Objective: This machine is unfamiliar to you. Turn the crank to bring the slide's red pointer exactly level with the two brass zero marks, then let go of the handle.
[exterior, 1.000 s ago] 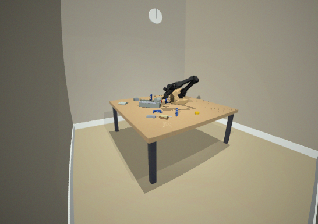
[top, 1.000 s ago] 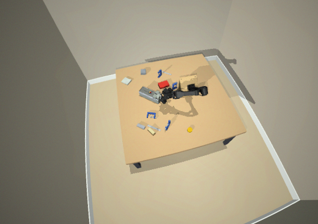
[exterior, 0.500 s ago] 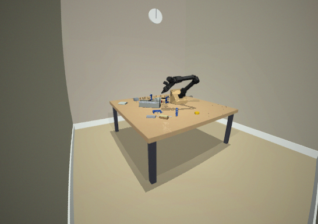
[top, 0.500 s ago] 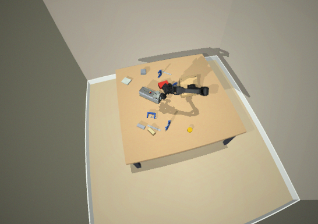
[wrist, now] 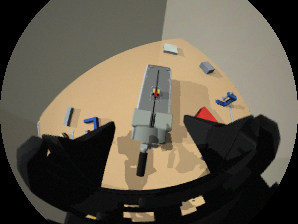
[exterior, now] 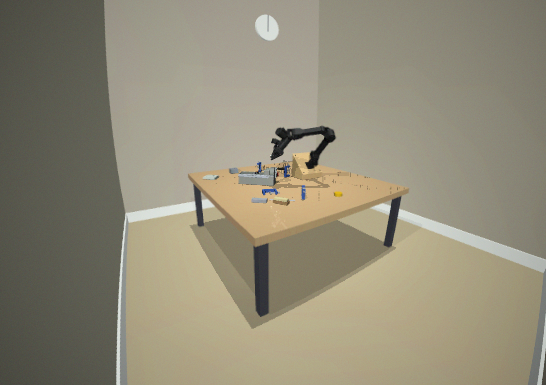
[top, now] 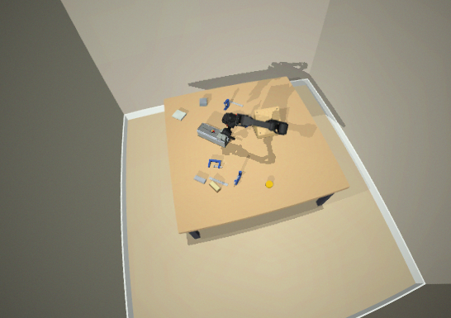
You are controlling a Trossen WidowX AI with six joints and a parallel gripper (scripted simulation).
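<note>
The dark crank handle is 5 cm behind my gripper tip, 5 cm to the left of it and 7 cm below it. Also, from my gripper tip: red pointer (7 cm ahead, 7 cm to the right, 11 cm below); tan block (16 cm ahead, 36 cm to the left, 17 cm below); yellow disc (23 cm behind, 44 cm to the left, 18 cm below).
</note>
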